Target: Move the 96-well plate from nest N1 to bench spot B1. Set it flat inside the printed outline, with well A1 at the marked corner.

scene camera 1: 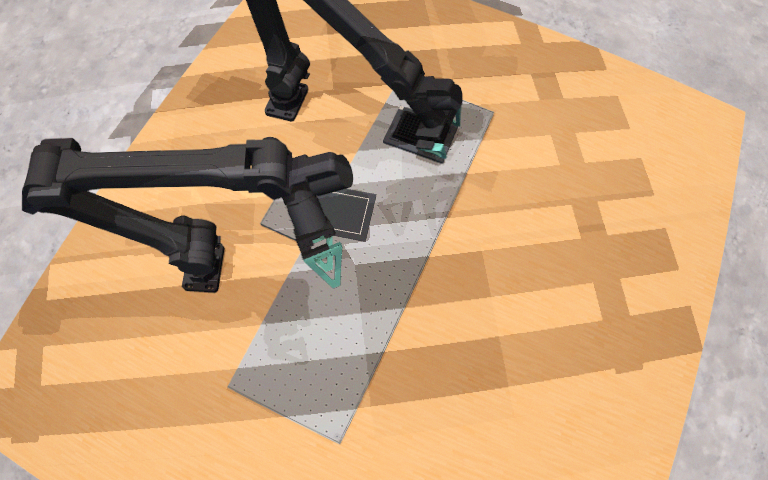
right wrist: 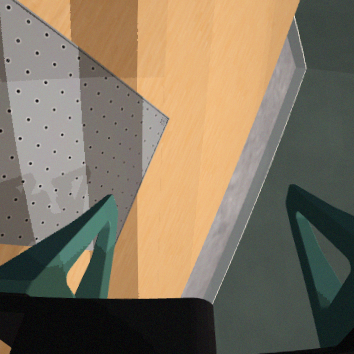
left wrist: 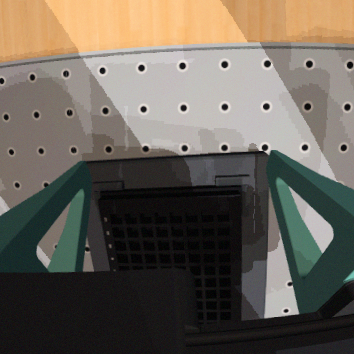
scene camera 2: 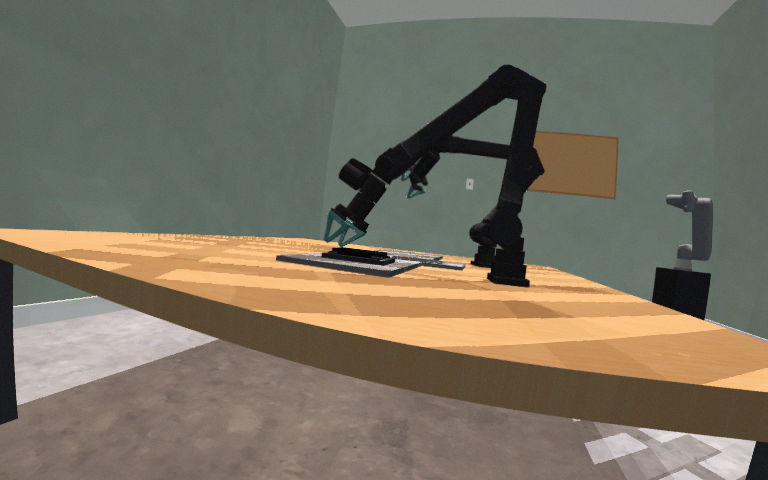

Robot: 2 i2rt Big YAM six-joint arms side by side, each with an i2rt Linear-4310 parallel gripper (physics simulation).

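Places are measured from the left arm's base along level axes (x ahead, y left, z up), in centimetres.
Where they show: left gripper, fingertip midpoint: [scene camera 1: 451, 141] [left wrist: 178, 163] [scene camera 2: 332, 244]; right gripper, fingertip midpoint: [scene camera 1: 332, 278] [right wrist: 200, 197] [scene camera 2: 405, 189]; left arm's base, origin of the base link: [scene camera 1: 287, 101] [scene camera 2: 506, 282]; right arm's base, origin of the base link: [scene camera 1: 204, 268] [scene camera 2: 484, 266].
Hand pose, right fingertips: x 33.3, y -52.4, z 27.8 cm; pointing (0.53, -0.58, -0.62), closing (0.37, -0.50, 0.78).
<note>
Each offset is from my right fingertips to the top centre of the thing. "spot": to the spot under its first point. Level surfaces: height alone.
The black 96-well plate @(dy +51.5, dx +4.4, dz -23.9 cm) [scene camera 1: 405, 125] [scene camera 2: 357, 252] [left wrist: 172, 234] sits in the dark nest N1 [scene camera 1: 391, 139] [left wrist: 145, 172] at the upper right of the scene camera 1 view. My left gripper [scene camera 2: 341, 242] [left wrist: 178, 163] is open, just above the nest, its fingers on either side of it in the left wrist view; its own body hides part of the plate. The dark pad with the white printed outline @(spot: dy +26.0, dx -2.0, dz -26.3 cm) [scene camera 1: 367, 213] lies left of and below the nest in scene camera 1, partly hidden by my right arm. My right gripper [scene camera 1: 334, 271] [right wrist: 200, 197] is open and raised, apart from the plate.
The perforated metal board [scene camera 1: 317, 345] [scene camera 2: 300, 259] [left wrist: 205, 87] [right wrist: 50, 105] carries the nest and runs diagonally across the wooden table @(dz -27.8 cm) [scene camera 1: 543, 407] [scene camera 2: 226, 283]. My right forearm [scene camera 1: 158, 168] spans the left of scene camera 1. A grey robot arm [scene camera 2: 702, 226] stands on a black pedestal in the background.
</note>
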